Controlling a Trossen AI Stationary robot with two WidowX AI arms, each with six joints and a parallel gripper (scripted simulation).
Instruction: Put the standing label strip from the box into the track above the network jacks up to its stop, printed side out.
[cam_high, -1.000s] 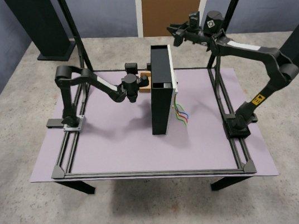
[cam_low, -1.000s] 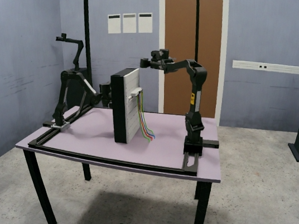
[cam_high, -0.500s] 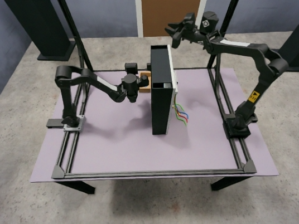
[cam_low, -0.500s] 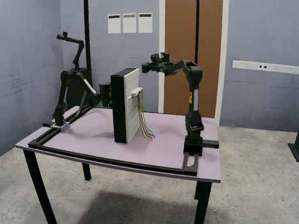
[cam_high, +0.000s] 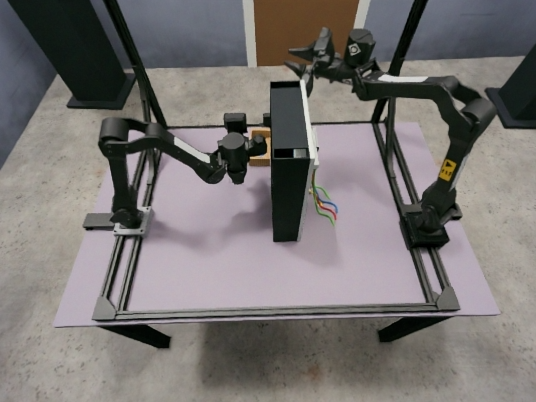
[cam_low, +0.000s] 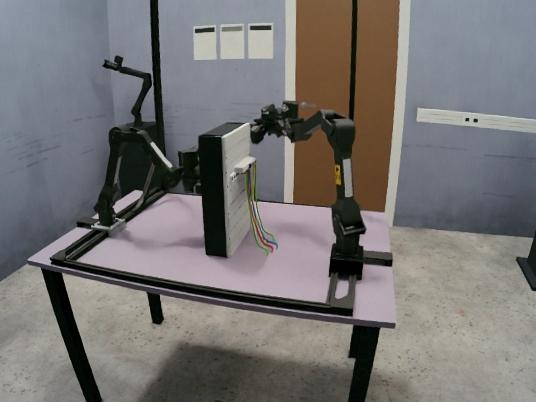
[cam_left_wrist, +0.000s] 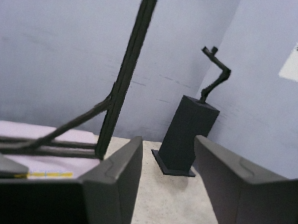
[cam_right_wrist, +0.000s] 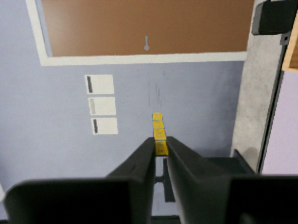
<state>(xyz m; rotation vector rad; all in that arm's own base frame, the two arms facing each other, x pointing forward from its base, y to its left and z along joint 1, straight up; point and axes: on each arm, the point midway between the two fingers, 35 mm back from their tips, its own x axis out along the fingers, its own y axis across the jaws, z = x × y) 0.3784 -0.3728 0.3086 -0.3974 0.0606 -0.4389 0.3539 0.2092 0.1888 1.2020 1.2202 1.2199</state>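
Right now my left hand is 170 mm to the left of the yellow label strip, 160 mm above it and 50 mm short of it. Round my left hand: white jack panel 250 mm ahead, 180 mm below, 20 mm to the left.
Now: right hand 50 mm past the yellow label strip. From my right hand the other things lie so: white jack panel 140 mm ahead, 190 mm to the left, 20 mm below.
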